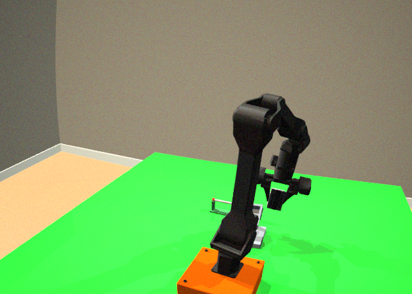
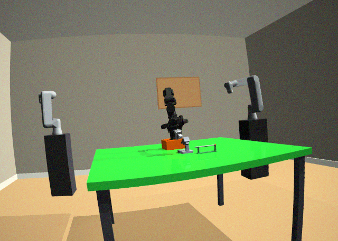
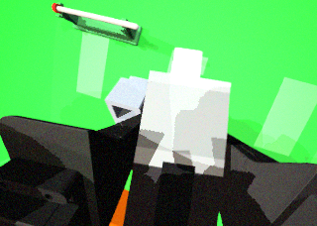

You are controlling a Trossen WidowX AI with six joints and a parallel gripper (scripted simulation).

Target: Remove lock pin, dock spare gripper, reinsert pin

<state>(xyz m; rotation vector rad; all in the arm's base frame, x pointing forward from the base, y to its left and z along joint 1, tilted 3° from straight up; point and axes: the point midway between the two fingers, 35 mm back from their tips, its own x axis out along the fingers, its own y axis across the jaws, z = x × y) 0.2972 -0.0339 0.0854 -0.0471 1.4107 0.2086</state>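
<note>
My gripper tip is 180 mm to the right of the pin cradle, 100 mm above it and 80 mm short of it. From my gripper tip the other things lie so: socket: 70 mm below, 60 mm to the left, 20 mm behind; spare gripper: 10 mm above.
</note>
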